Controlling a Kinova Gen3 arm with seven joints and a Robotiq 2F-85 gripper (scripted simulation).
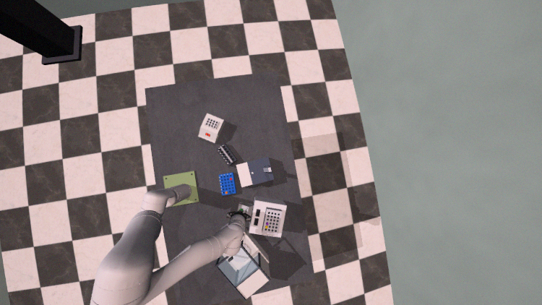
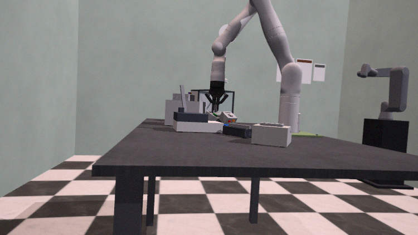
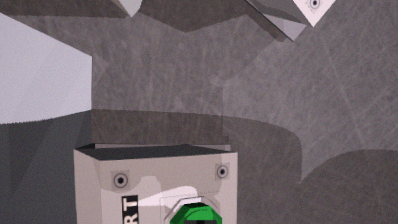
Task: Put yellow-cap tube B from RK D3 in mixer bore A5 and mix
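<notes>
Right now the green start key is 4 cm below my hand. From my hand the other things lie so: blue tube rack RK (16 cm to the left, 9 cm below, 7 cm behind); print key (11 cm to the right, 11 cm behind, 4 cm below); purple-capped tube (14 cm ahead, 6 cm to the right, 5 cm above).
</notes>
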